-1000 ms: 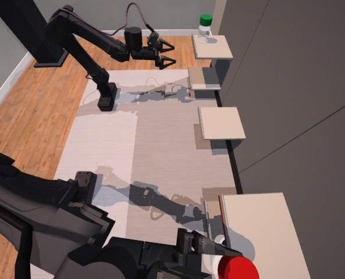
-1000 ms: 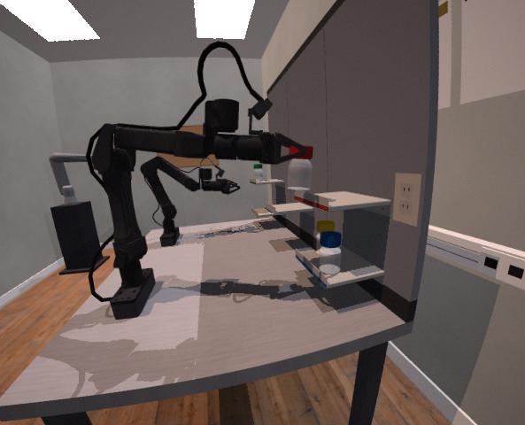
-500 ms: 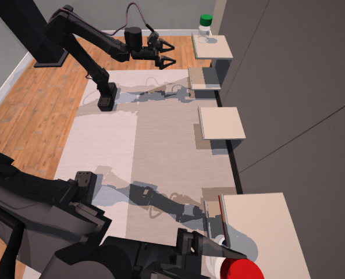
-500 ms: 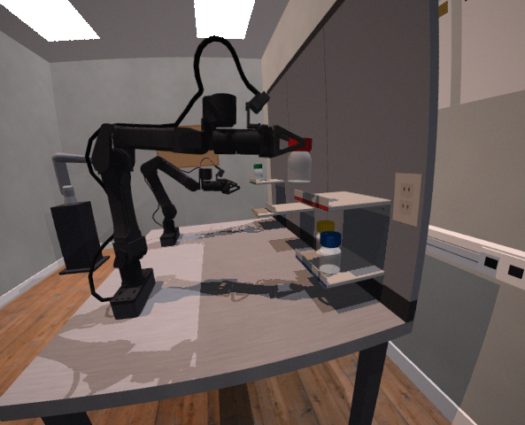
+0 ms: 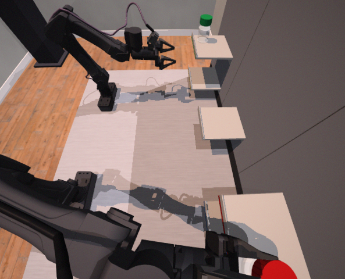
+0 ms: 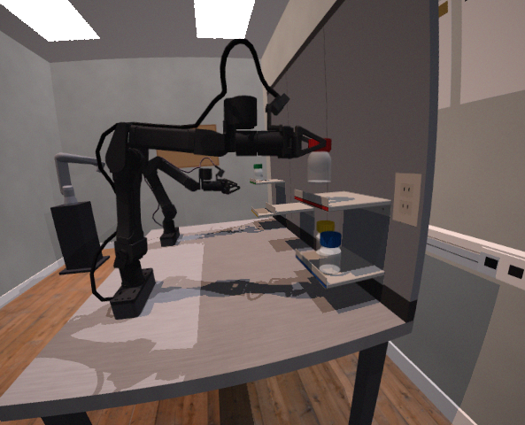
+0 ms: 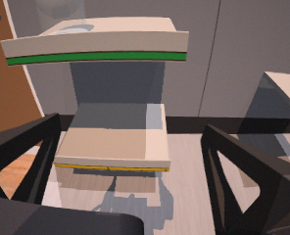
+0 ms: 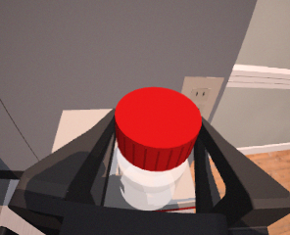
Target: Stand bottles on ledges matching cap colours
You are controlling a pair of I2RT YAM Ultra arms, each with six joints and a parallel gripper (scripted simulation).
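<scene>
Right now the yellow-capped bottle is 7 cm ahead of my right hand, 10 cm to the left of it and 28 cm below it. Also, from my right hand: grey wall panel (17 cm ahead, 45 cm to the left, 2 cm above); blue-capped bottle (3 cm ahead, 1 cm to the right, 28 cm below); red-capped bottle (5 cm below).
</scene>
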